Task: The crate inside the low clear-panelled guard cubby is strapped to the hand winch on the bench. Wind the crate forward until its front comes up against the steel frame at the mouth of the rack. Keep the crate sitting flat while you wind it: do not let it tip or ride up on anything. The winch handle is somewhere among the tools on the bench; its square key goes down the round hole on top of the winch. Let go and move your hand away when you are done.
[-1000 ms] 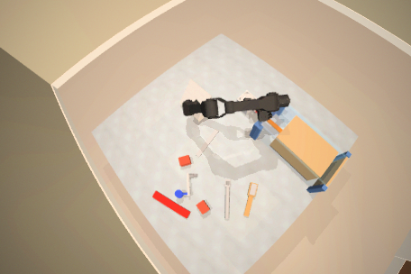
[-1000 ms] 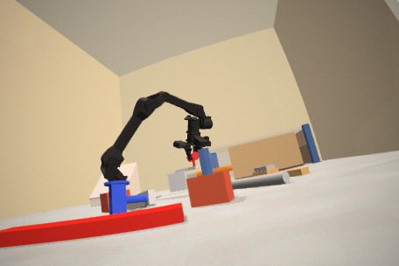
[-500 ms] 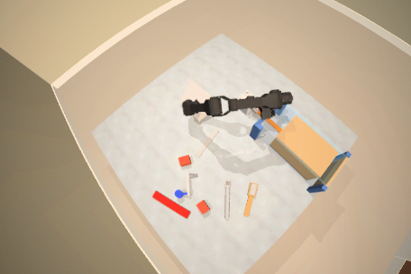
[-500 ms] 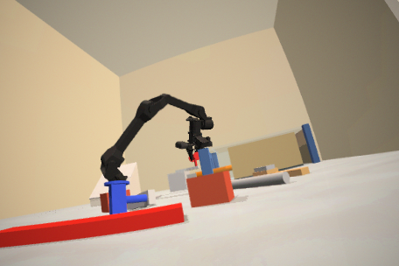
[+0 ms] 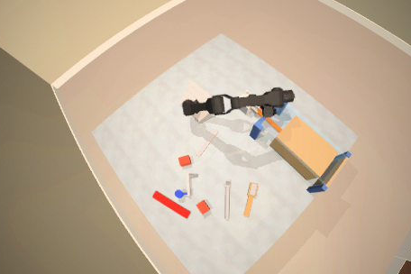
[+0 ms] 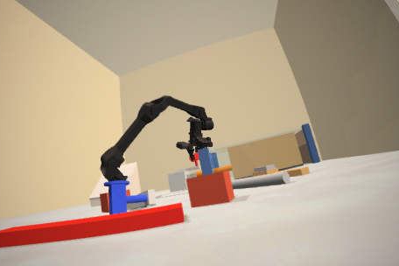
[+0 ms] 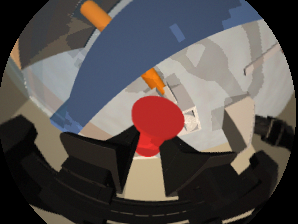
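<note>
My gripper tip is 3 cm past the winch handle, 3 cm above it and 2 cm to the left of it. Also, from my gripper tip: grey winch 10 cm below, 10 cm behind, 4 cm to the right; red knob 1 cm to the right, 1 cm ahead; blue frame post 7 cm ahead, 3 cm below, 1 cm to the right.
</note>
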